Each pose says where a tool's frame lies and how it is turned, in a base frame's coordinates. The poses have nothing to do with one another.
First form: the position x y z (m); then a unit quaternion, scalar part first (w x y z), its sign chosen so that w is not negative.
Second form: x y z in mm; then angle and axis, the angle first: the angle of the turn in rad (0 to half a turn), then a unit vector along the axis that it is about. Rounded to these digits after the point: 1 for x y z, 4 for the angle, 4 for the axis.
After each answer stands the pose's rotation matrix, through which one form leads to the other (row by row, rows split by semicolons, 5 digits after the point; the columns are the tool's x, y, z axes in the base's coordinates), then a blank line. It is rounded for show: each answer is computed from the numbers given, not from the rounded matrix.
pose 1, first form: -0.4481 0.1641 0.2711 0.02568 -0.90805 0.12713 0.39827
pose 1, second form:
-448.1 164.1 271.1 3.0902 -0.9084 0.1272 0.3984
0.65044 -0.25134 -0.71677; -0.21043 -0.96636 0.14790; -0.72983 0.05463 -0.68144

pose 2, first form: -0.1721 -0.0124 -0.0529 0.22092 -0.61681 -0.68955 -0.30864
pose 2, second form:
-172.1 -12.4 -52.9 2.6961 -0.6324 -0.7070 -0.3165
-0.14148 0.98701 0.07607; 0.71427 0.04857 0.69818; 0.68542 0.15311 -0.71187

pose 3, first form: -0.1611 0.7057 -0.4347 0.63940 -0.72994 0.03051 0.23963
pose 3, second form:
-161.1 705.7 -434.7 1.7542 -0.9494 0.0397 0.3117
0.88329 -0.35098 -0.31082; 0.26190 -0.18047 0.94807; -0.38885 -0.91883 -0.06749

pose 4, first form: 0.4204 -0.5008 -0.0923 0.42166 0.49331 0.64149 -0.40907
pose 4, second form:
420.4 -500.8 -92.3 2.2710 0.5440 0.7075 -0.4511
-0.15770 0.97788 0.13738; 0.28793 0.17861 -0.94085; -0.94458 -0.10881 -0.30973

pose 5, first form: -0.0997 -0.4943 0.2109 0.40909 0.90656 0.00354 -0.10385
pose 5, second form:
-99.7 -494.3 210.9 2.2987 0.9935 0.0039 -0.1138
0.97841 0.09139 -0.18540; -0.07855 -0.66527 -0.74246; -0.19119 0.74099 -0.64372

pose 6, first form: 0.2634 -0.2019 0.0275 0.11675 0.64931 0.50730 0.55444
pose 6, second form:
263.4 -201.9 27.5 2.9076 0.6538 0.5108 0.5583
-0.12952 0.52933 0.83847; 0.78826 -0.45803 0.41092; 0.60156 0.71416 -0.35793

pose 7, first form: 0.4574 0.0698 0.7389 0.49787 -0.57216 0.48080 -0.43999
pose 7, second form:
457.4 69.8 738.9 2.0993 -0.6597 0.5544 -0.5073
0.15048 -0.11207 0.98224; -0.98830 -0.04192 0.14663; 0.02474 -0.99282 -0.11707

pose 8, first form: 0.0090 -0.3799 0.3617 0.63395 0.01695 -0.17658 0.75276
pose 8, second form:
9.0 -379.9 361.7 1.7683 0.0219 -0.2283 0.9733
-0.19565 -0.96040 -0.19837; 0.94843 -0.13386 -0.28733; 0.24940 -0.24435 0.93706

